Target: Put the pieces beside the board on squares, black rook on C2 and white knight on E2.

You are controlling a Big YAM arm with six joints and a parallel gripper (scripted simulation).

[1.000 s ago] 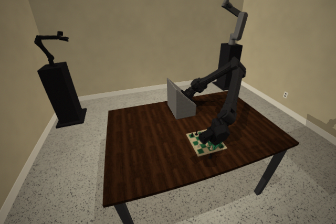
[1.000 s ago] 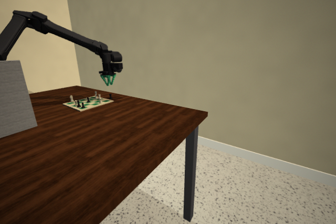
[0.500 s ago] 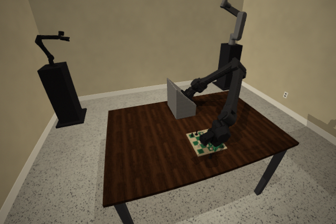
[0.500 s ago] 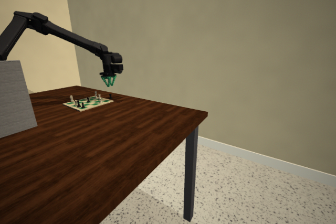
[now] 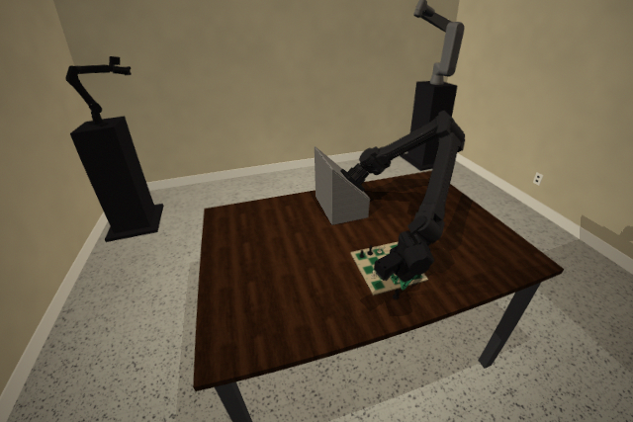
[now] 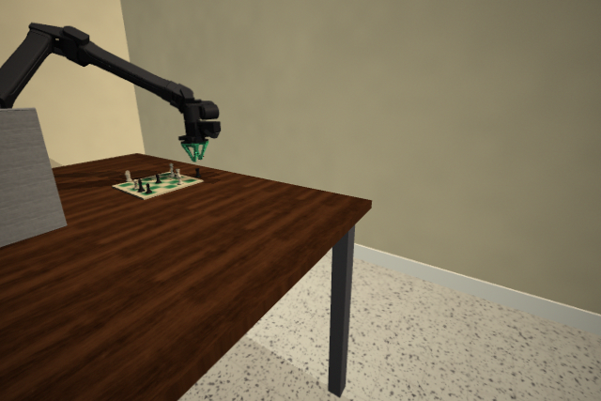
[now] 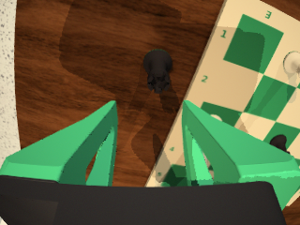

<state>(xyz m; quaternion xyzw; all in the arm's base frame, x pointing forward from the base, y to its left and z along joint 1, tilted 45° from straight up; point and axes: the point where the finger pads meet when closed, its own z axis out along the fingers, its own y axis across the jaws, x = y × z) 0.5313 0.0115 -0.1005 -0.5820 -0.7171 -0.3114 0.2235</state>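
Right now the black rook is 10 mm behind my hand and 60 mm below it. Also, from my hand: green-and-cream chessboard 140 mm behind, 40 mm to the left, 70 mm below; then white knight 170 mm behind, 190 mm to the left, 60 mm below.
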